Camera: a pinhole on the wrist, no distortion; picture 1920 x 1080 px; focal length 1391.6 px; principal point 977.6 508.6 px. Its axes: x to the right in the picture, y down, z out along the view. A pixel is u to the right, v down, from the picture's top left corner.
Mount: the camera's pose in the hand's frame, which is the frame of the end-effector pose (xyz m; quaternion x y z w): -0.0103 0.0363 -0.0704 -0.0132 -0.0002 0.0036 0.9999
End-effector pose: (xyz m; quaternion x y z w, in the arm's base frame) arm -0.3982 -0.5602 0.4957 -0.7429 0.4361 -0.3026 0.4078
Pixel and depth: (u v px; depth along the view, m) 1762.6 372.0 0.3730
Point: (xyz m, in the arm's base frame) -0.0708 -0.6387 0.3579
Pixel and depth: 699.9 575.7 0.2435
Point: -0.3066 -0.4638 0.3595
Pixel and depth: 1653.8 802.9 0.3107
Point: -0.1896 -0.6359 0.2966
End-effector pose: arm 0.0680 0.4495 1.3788 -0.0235 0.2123 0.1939 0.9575
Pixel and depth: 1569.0 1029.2 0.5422
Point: 0.3384 0.8234 1.7213
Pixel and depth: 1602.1 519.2 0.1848
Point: 0.1575 0.5302 1.4542
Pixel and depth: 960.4 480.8 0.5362
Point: 0.2237 0.5393 1.8108
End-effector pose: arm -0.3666 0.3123 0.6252 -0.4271 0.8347 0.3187 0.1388
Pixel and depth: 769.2 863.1 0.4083
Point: -0.4577 0.6405 0.4699
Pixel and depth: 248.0 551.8 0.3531
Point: -0.3056 0.6420 0.5326
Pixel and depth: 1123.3 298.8 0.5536
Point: -0.3892 0.5842 0.2198
